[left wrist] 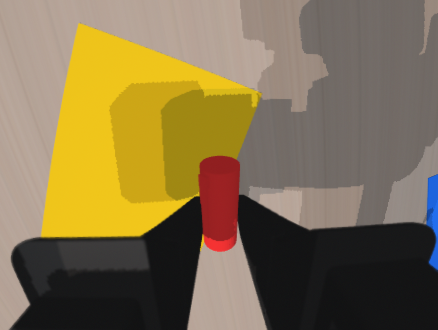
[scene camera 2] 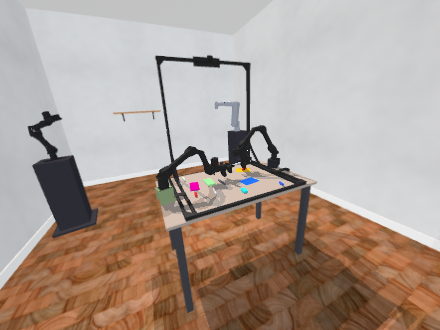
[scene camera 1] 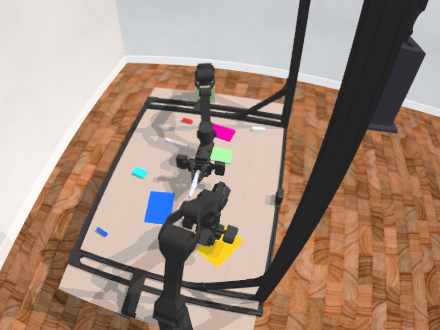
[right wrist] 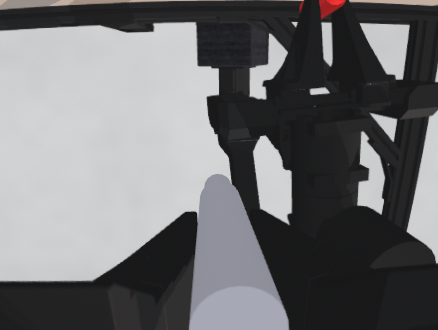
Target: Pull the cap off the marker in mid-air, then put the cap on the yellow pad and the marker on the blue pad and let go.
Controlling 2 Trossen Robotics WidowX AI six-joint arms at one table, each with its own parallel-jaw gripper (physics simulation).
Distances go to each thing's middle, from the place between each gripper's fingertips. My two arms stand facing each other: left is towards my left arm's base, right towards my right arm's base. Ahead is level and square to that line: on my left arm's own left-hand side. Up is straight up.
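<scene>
Yellow pad point(left wrist: 134, 125), from my left hand: 2 cm below, 2 cm to the left of, 4 cm behind. Blue pad point(scene camera 1: 160, 204), from my left hand: 21 cm ahead, 2 cm below, 12 cm to the right.
Yellow pad, from my right hand: 11 cm behind, 19 cm to the left, 12 cm below. Blue pad, from my right hand: 15 cm ahead, 5 cm to the left, 12 cm below. Blue pad, by its middle: nearer to my right hand than to my left hand.
</scene>
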